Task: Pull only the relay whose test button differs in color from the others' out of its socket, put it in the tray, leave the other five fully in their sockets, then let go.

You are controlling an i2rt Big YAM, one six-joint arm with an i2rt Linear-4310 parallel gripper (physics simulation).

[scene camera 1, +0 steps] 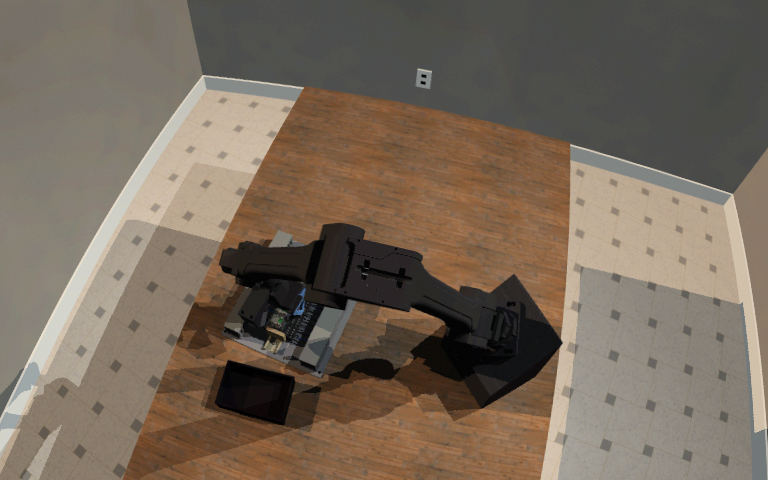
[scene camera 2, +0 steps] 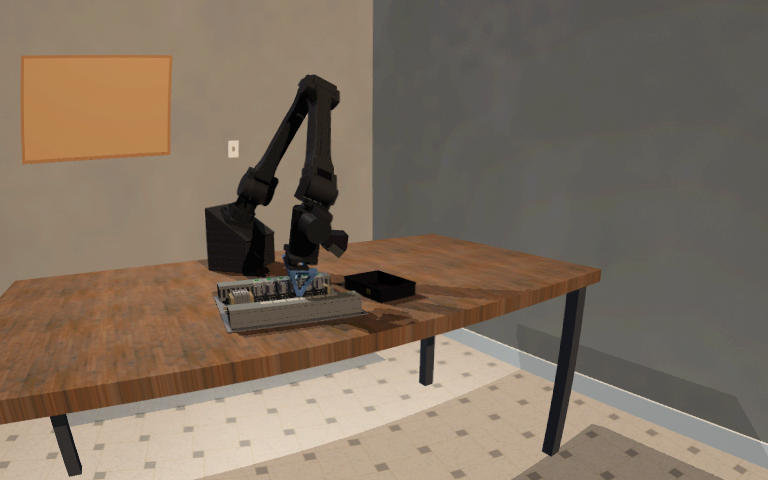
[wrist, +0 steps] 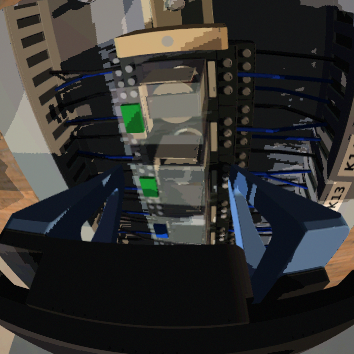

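Where they show: gripper, between the fingertips: [scene camera 1: 290, 307] [scene camera 2: 296, 290] [wrist: 175, 173]; arm's base, origin of its link: [scene camera 1: 500, 328] [scene camera 2: 237, 220].
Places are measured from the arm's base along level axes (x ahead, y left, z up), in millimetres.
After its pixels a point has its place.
The relay with the blue test button [wrist: 160, 230] {x 469, y 6, z -87 mm} sits in the socket row in the wrist view, low in the picture, partly hidden by the gripper body. Two clear relays with green buttons, a nearer-to-end one [wrist: 175, 107] {x 490, y 66, z -88 mm} and its neighbour [wrist: 182, 187], sit in the row above it. More relays [scene camera 2: 269, 285] {x 482, y -62, z -97 mm} stand in the row in scene camera 2. My gripper [wrist: 175, 173] {x 472, y 11, z -122 mm} [scene camera 2: 300, 291] {x 472, y 11, z -122 mm} is open and empty, pointing down, its blue fingers on either side of the row, low over it. The black tray [scene camera 1: 288, 399] {x 406, y 233, z -121 mm} [scene camera 2: 390, 289] {x 569, y 217, z -127 mm} stands on the table beside the panel and holds nothing visible.
Grey wire ducts [scene camera 1: 320, 345] [scene camera 2: 294, 314] flank the relay row on the panel. A tan end block [wrist: 170, 41] {x 487, y 83, z -115 mm} closes the row near the tray side. Blue and black wires run to both ducts. The black arm base [scene camera 1: 509, 350] {x -29, y 46, z -1 mm} [scene camera 2: 226, 243] {x 54, y -57, z -63 mm} stands beyond the panel.
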